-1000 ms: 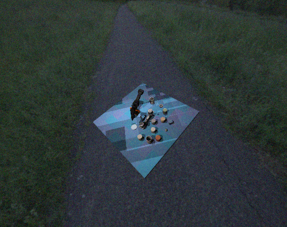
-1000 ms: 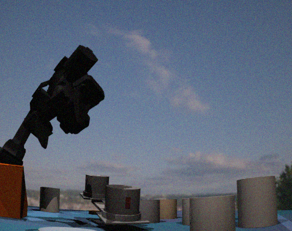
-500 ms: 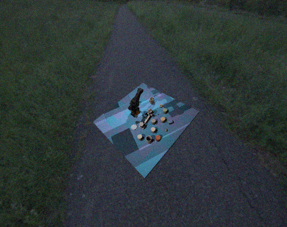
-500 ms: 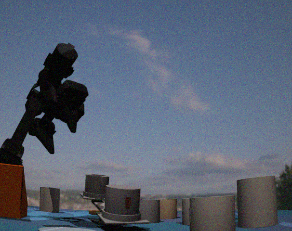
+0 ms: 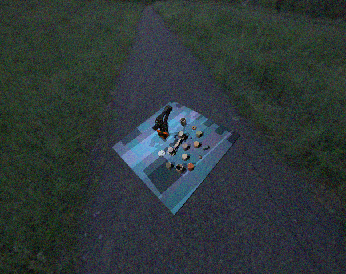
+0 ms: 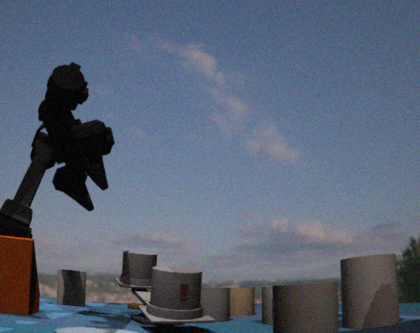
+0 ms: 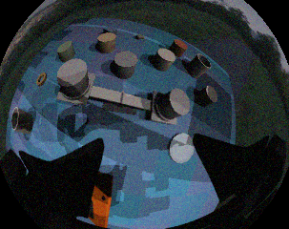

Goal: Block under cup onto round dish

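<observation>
Right now the block is 16 cm below my gripper tip, 11 cm ahead of it and 9 cm to the right of it. The rest, counted from my gripper tip: balance beam 18 cm below, 11 cm ahead, 4 cm to the left; round dish 20 cm below, 18 cm to the right; balance 16 cm below, 11 cm ahead, 4 cm to the left.
</observation>
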